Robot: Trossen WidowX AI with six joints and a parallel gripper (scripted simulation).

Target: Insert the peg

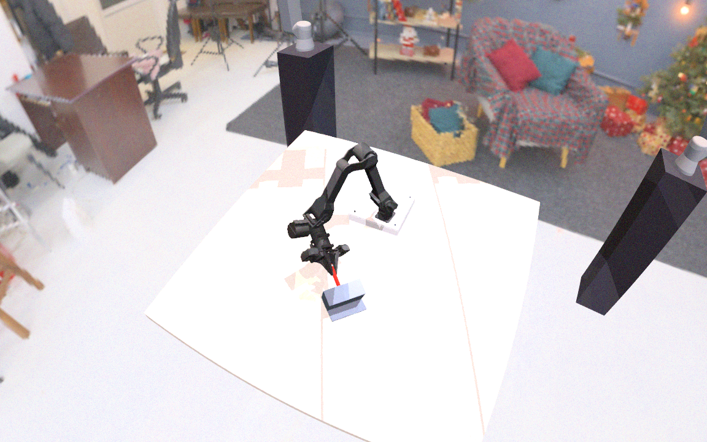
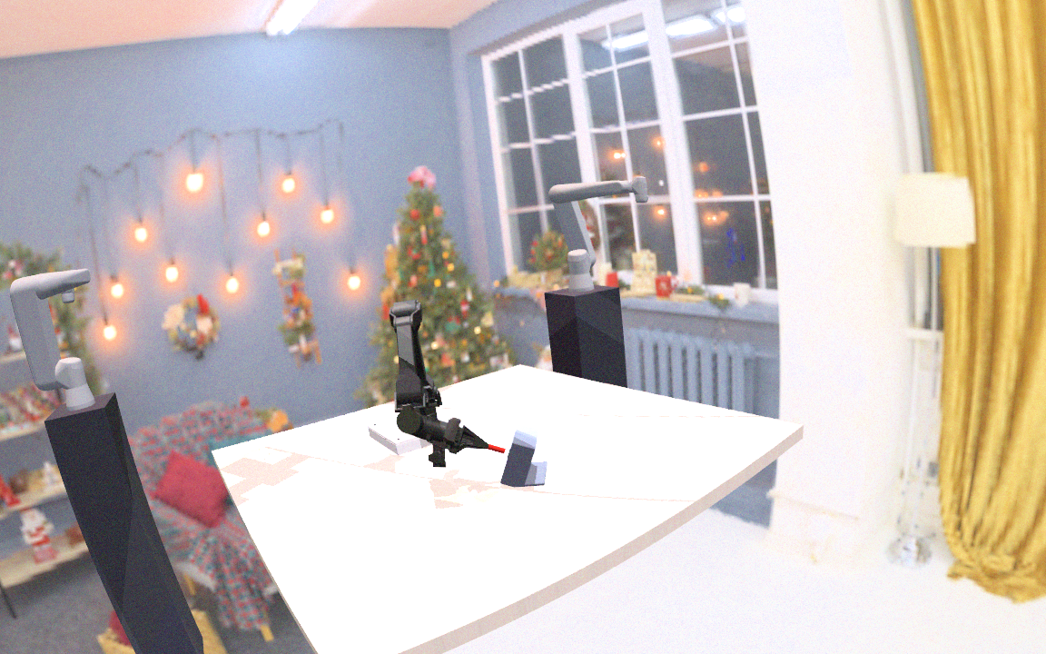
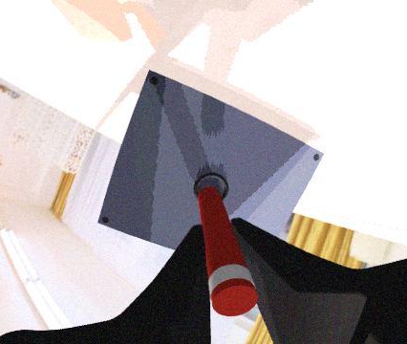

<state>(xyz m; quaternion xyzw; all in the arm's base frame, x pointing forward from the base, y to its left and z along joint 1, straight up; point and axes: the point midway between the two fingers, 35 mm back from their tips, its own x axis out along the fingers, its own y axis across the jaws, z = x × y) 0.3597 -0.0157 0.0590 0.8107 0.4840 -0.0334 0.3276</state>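
Now: gripper tip 10 mm past the red peg, 10 mm to the left of it and 10 mm below it. From my gripper tip the other things lie so: sloped panel 40 mm ahead, 60 mm to the left, 30 mm below.
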